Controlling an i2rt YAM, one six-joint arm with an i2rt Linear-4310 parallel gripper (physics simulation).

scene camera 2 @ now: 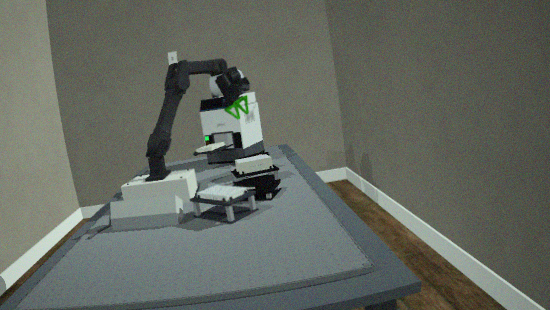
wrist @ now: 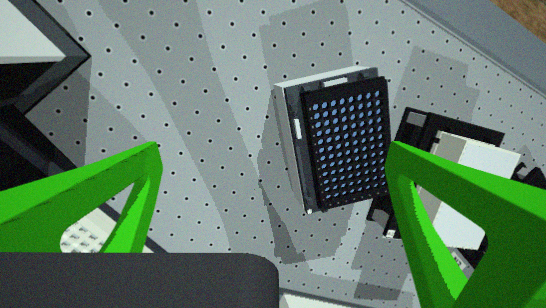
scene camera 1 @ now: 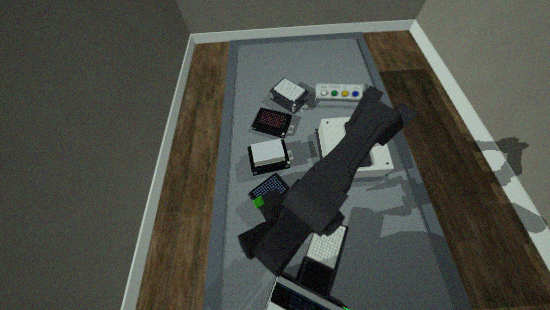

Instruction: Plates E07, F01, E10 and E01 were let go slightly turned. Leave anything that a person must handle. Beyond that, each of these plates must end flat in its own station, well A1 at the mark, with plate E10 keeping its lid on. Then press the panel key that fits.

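Observation:
My gripper [scene camera 2: 237, 107] [wrist: 273, 154] is open and empty above a black plate with blue wells [scene camera 1: 270, 187] [wrist: 350, 145]. That plate sits on a grey station whose left and top edges show beside it in the wrist view. One green fingertip [scene camera 1: 258, 202] shows in scene camera 1. A tall white-topped plate [scene camera 1: 270, 152] [scene camera 2: 253, 164] [wrist: 485, 155] sits on a black station. A black plate with red wells [scene camera 1: 272, 120] and a white plate on a legged stand [scene camera 1: 290, 90] [scene camera 2: 222, 192] are further along. Plate names and the A1 marks are not readable. The key panel [scene camera 1: 340, 90] has white, green, yellow and blue keys.
A sealer [scene camera 2: 220, 120] stands at the far end in scene camera 2. A white plate [scene camera 1: 327, 245] [scene camera 2: 212, 147] [wrist: 82, 237] lies on its extended tray. The white robot base [scene camera 1: 332, 132] [scene camera 2: 160, 182] is opposite the stations. The arm crosses over the table between them.

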